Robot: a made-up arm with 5 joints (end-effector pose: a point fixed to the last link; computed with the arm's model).
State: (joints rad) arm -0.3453 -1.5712 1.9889 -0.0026 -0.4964
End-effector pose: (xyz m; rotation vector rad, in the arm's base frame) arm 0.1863 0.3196 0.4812 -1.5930 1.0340 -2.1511
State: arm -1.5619 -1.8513 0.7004 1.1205 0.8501
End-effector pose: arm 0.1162 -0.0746 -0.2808 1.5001 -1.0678 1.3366
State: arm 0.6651 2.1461 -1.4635 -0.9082 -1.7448
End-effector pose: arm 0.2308 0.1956 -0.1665 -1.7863 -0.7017 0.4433
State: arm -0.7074 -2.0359 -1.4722 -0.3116 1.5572
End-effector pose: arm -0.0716 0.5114 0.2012 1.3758 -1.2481 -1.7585
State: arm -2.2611 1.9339 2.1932 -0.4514 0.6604
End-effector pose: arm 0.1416 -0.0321 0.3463 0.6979 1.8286 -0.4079
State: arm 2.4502 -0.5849 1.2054 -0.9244 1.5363
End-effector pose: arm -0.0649 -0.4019 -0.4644 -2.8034 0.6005 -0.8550
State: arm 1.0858 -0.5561 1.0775 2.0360 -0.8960
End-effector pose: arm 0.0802 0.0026 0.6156 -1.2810 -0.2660 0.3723
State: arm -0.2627 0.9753 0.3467 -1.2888 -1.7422
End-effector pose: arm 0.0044 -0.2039 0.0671 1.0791 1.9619 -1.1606
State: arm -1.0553 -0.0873 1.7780 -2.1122 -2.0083
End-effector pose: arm -0.4817 0.4885 0.4635 -0.5032 -0.5794 2.2912
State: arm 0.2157 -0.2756 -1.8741 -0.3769 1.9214
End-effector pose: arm 0.0087 -0.3578 0.5411 -1.6598 -1.4805 1.6264
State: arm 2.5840 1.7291 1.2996 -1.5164 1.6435
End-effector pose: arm -0.2558 0.3072 0.1428 -0.4006 0.1223 0.3284
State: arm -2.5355 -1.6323 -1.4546 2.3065 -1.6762
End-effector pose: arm 0.1122 -0.4269 0.1011 -1.0130 0.6282 -2.6867
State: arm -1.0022 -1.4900 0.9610 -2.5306 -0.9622
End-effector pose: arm -0.2798 0.1575 0.2560 0.4252 -0.7313 -1.4748
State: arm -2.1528 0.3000 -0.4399 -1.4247 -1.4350
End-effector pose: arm 0.2737 0.2898 0.3347 -0.3481 -0.2625 -0.9712
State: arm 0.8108 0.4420 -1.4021 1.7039 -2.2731
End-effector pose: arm -0.1568 -0.3897 0.7003 0.0482 0.4855 2.5500
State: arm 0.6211 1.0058 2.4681 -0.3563 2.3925
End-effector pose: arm 0.1818 -0.4059 -0.0850 -1.9937 -0.0508 -0.9207
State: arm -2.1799 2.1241 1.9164 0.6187 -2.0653
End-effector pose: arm 0.3455 0.0237 0.1693 -1.8901 0.5860 -0.8551
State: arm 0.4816 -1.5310 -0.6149 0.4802 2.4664
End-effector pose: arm -0.2079 0.2639 0.7066 -1.4172 1.5146 1.9476
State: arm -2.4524 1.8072 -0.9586 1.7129 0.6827
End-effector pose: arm 0.0265 0.5050 0.0347 -2.2935 -0.2521 -0.2728
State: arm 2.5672 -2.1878 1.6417 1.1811 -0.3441
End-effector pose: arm 0.2216 -0.0616 0.2554 -0.7801 1.0374 0.8881
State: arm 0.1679 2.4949 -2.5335 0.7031 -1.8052
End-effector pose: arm -0.1912 0.0331 0.2378 -0.1601 -0.5958 1.6380
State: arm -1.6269 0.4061 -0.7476 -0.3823 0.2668
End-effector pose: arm -0.0152 0.4868 0.4969 -0.8756 -0.4306 0.7980
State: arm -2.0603 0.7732 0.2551 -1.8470 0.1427
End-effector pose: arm -0.0059 0.0922 0.2700 0.5542 -0.0386 -0.1194
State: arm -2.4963 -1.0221 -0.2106 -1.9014 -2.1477
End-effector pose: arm 0.1925 0.3433 0.0719 -1.0971 -1.5082 -1.4979
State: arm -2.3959 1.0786 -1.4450 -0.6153 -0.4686
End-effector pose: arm 0.0365 0.4113 0.4079 -0.3495 -0.9087 0.7811
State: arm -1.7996 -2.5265 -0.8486 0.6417 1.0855
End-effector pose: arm -0.1659 -0.1854 -0.0667 0.8936 -0.8132 0.0700
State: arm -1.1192 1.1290 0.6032 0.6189 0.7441
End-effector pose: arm 0.1425 0.2078 0.7208 -0.3499 0.7834 0.8889
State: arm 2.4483 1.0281 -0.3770 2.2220 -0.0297
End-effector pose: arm 0.1412 -0.3637 -0.2810 1.2332 0.4040 -0.1415
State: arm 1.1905 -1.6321 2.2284 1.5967 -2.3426
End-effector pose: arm 0.2358 0.1183 0.2566 -1.9928 -0.1270 -0.0529
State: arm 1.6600 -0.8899 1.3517 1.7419 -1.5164
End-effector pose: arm 0.2125 -0.1714 0.5442 -0.8202 -0.2266 -0.0876
